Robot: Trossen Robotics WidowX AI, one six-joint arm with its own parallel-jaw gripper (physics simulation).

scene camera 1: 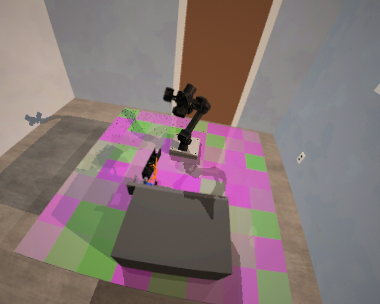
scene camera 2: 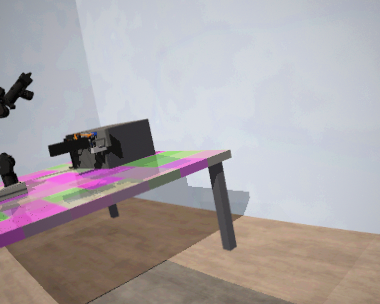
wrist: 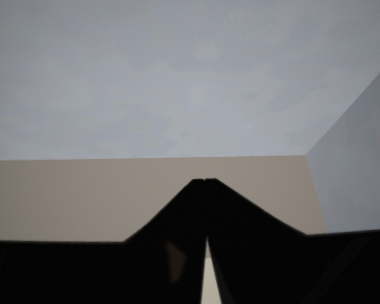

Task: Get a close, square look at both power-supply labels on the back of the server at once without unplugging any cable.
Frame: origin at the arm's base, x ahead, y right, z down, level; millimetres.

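Seen in the pictures: gripper, fingertip midpoint: (scene camera 1: pixel 185 95) (scene camera 2: pixel 30 72) (wrist: pixel 204 191); arm's base, origin of the base link: (scene camera 1: pixel 183 147) (scene camera 2: pixel 11 184).
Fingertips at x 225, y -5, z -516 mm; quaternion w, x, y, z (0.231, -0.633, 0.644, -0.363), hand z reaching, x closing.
Note:
Pixels of each thing's top centre, then the offset from my fingertips to it. "*": a spot on its surface instead. Level surfaces: height alone.
- black hinged bar, middle of its top: (scene camera 2: pixel 69 137) (scene camera 1: pixel 151 159) dy +135, dx +77, dz +358 mm
- small blue part, surface spot: (scene camera 1: pixel 149 184) (scene camera 2: pixel 93 132) * dy +95, dx +229, dz +365 mm
- green checkered table, its level: dz +564 mm
The server (scene camera 1: pixel 175 232) (scene camera 2: pixel 132 145) is a dark grey box on the table, its cabled back towards the arm's base. A black hinged bar (scene camera 1: pixel 150 162) (scene camera 2: pixel 67 147) sticks out from that back at one side, with orange cables (scene camera 1: pixel 155 170) (scene camera 2: pixel 82 135) along it and a small blue part (scene camera 1: pixel 149 184) (scene camera 2: pixel 94 134) at its server end. The power-supply labels cannot be made out in the scene views. My gripper (wrist: pixel 204 191) is shut and empty, its fingertips touching. It is high above the table, apart from the server; in scene camera 2 it points upward. The wrist view does not show the server or labels.
The arm's base plate (scene camera 1: pixel 185 151) (scene camera 2: pixel 15 191) stands on the pink and green checkered table (scene camera 1: pixel 270 252) (scene camera 2: pixel 200 159), on the server's back side. A brown door (scene camera 1: pixel 220 55) is behind the arm. The wrist view shows pale blue and beige room surfaces.

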